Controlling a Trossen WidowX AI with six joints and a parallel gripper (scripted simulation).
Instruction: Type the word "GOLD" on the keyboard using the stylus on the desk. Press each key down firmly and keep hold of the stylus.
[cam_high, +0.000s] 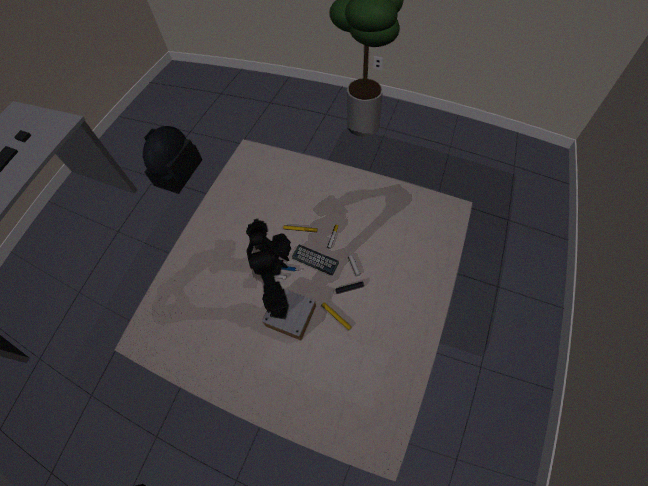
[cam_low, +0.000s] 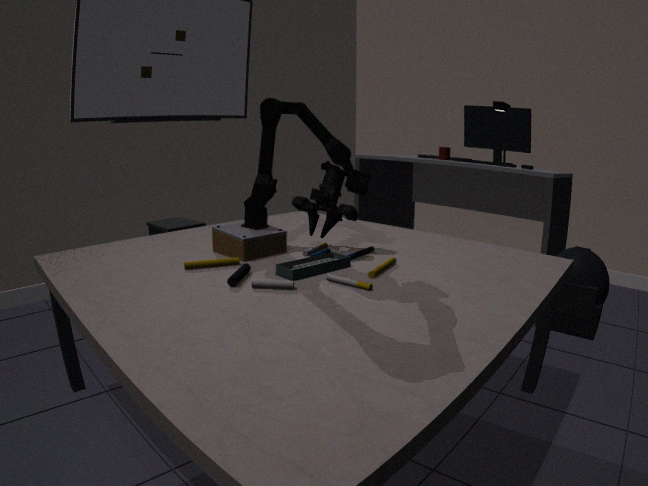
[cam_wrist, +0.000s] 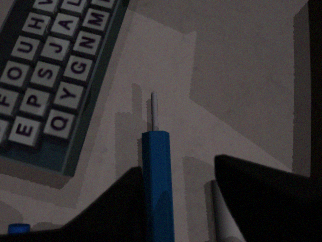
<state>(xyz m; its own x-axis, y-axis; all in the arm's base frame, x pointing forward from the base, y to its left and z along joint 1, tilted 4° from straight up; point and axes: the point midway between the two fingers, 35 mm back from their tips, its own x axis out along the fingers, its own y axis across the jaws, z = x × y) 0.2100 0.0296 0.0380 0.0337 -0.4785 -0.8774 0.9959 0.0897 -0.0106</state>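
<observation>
My gripper tip is now 1 cm to the left of the blue stylus and 6 cm above it.
</observation>
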